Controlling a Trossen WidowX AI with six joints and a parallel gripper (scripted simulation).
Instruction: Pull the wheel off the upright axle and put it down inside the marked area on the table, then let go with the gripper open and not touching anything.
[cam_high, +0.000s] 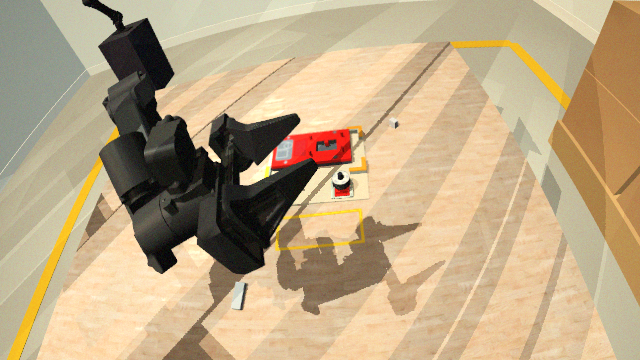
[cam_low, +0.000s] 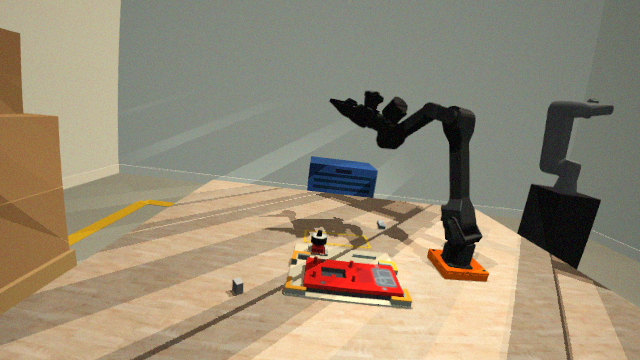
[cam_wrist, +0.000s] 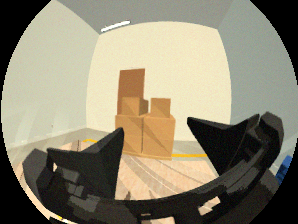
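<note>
Right now the dark wheel is 35 cm below my gripper tip, 24 cm to the left of it and 1 cm behind it. Round my gripper tip: upright axle 36 cm below, 24 cm to the left, 1 cm behind.
</note>
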